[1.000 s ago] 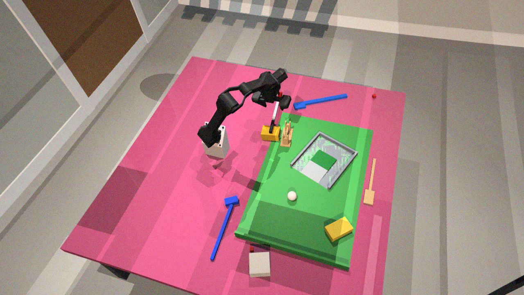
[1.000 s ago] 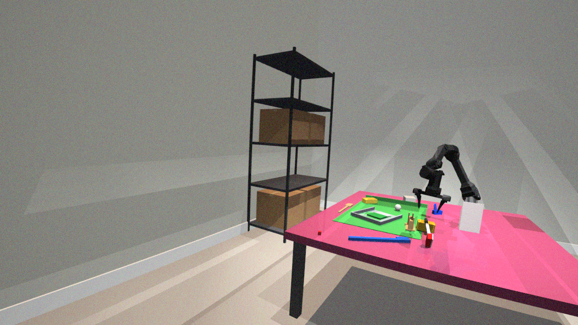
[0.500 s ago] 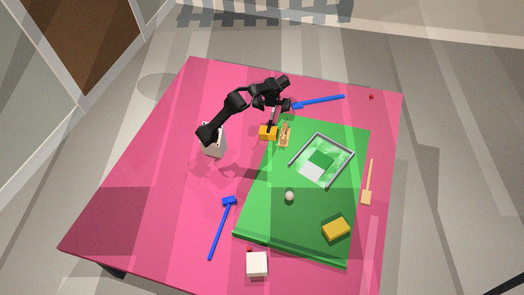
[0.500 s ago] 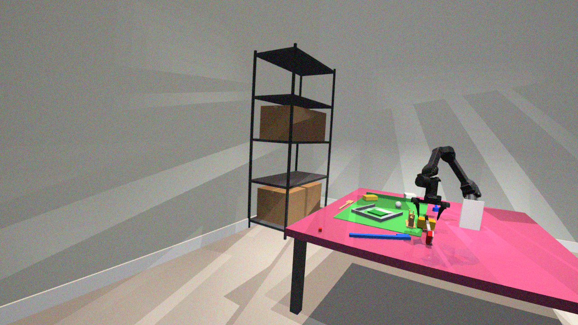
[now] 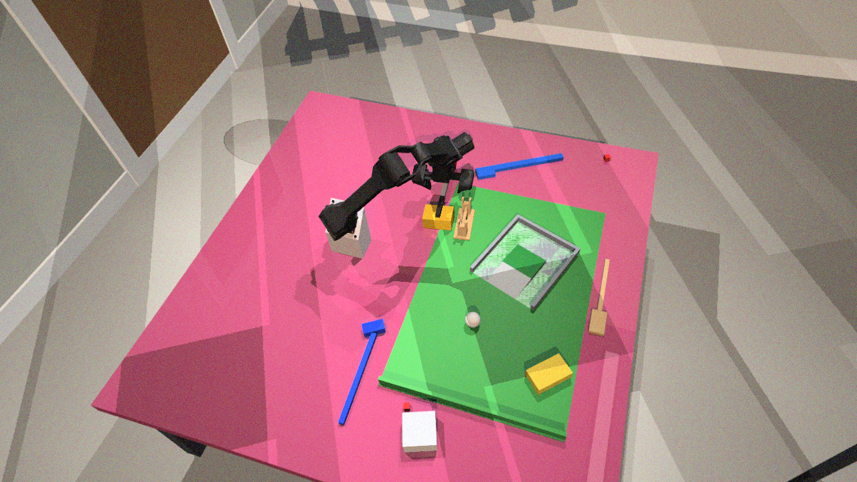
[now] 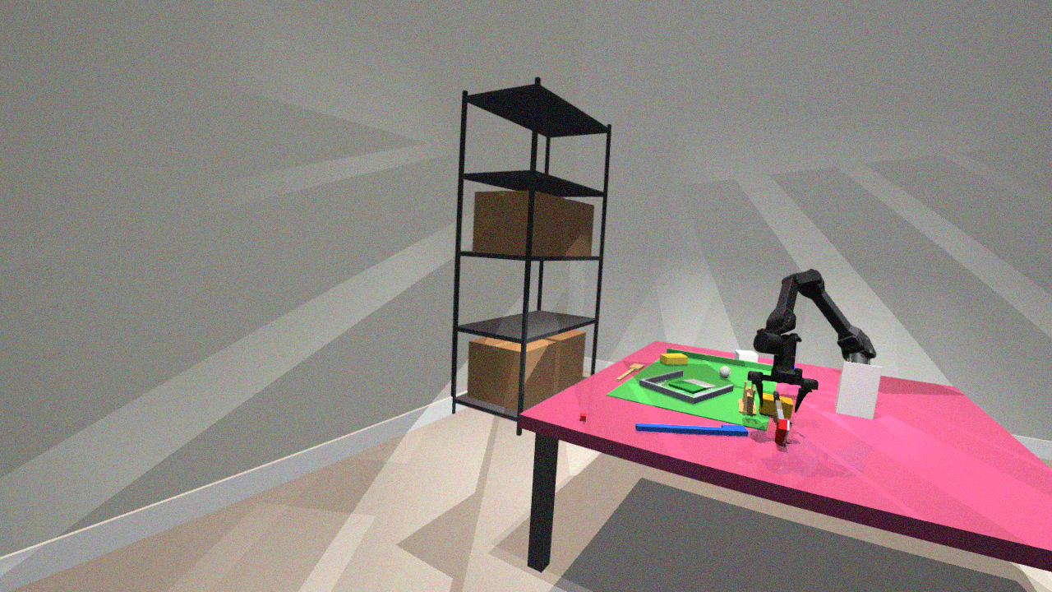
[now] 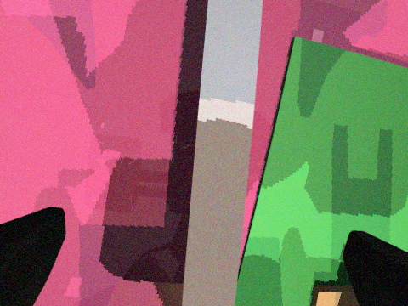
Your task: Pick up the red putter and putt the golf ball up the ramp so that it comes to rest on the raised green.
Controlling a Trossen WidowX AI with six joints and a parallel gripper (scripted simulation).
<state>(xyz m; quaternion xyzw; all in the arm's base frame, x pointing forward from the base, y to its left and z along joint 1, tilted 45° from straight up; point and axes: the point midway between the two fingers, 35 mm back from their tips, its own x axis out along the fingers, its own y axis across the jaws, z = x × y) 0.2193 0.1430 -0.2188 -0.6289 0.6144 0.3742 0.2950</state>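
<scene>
My gripper tip is 3 cm to the right of the red putter and 1 cm past it. Round my gripper tip: wooden figure: 9 cm to the right, 9 cm ahead, 1 cm below; then green mat: 29 cm to the right, 26 cm ahead, 4 cm below; then grey frame: 30 cm ahead, 16 cm to the right, 4 cm below.
</scene>
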